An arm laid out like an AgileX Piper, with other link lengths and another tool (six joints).
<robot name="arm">
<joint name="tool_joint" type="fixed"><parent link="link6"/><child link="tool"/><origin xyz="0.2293 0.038 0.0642" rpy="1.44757 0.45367 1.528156"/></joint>
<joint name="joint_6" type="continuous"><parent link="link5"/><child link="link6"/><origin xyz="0.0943 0 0.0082"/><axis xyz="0.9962 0 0.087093"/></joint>
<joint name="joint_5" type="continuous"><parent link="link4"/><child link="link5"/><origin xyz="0 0 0"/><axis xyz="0 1 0"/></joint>
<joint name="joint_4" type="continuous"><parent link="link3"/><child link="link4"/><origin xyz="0.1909 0 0.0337"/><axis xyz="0.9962 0 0.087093"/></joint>
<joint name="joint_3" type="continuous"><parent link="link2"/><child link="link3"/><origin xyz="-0.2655 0 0.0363"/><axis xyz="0 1 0"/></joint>
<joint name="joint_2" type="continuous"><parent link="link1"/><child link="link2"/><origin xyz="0 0 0"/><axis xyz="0 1 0"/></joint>
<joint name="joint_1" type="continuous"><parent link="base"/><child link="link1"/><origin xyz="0 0 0.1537"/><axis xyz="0 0 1"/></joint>
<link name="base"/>
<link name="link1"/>
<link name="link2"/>
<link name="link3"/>
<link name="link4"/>
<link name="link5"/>
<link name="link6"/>
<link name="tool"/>
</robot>
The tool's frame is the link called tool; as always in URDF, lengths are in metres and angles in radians. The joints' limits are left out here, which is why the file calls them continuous.
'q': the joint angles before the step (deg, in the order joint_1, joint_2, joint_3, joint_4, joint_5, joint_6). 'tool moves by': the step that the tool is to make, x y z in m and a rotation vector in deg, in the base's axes. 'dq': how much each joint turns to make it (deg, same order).
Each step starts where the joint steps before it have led.
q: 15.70, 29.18, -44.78, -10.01, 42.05, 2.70
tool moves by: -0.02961, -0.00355, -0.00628, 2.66, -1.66, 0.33
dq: 0.01, -9.29, 3.56, 2.05, 3.45, 0.01
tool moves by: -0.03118, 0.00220, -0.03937, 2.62, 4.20, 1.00
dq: 0.00, -8.23, 3.26, 3.70, 8.35, 0.00
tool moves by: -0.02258, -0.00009, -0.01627, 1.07, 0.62, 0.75
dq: -0.01, -6.70, 0.93, 1.63, 6.07, -0.38
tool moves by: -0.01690, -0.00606, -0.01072, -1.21, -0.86, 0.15
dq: 0.01, -5.84, 0.01, -0.32, 5.27, -1.43
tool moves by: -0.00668, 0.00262, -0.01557, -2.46, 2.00, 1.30
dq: -0.01, -0.23, -0.11, 0.57, 2.82, -2.54
